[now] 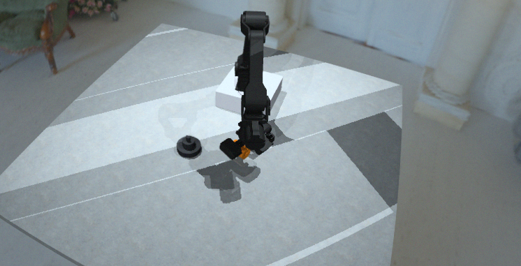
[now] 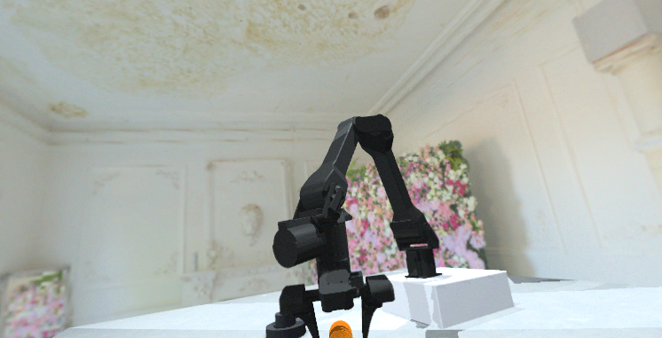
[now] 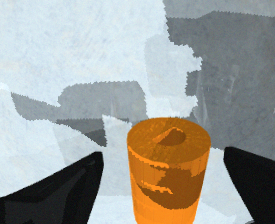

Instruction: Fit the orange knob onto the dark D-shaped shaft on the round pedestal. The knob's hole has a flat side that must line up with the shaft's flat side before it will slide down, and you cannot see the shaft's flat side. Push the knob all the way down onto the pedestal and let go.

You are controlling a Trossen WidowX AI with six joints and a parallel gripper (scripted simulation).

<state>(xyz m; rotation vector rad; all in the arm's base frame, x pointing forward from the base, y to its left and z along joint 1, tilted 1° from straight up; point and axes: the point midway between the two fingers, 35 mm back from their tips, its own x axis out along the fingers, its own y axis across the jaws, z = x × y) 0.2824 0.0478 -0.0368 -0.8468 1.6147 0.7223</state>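
Now: gripper tip 1 cm to the left of the orange knob and 1 cm below it. The rest, counted from my gripper tip: pedestal 18 cm to the right, 2 cm ahead, 2 cm above.
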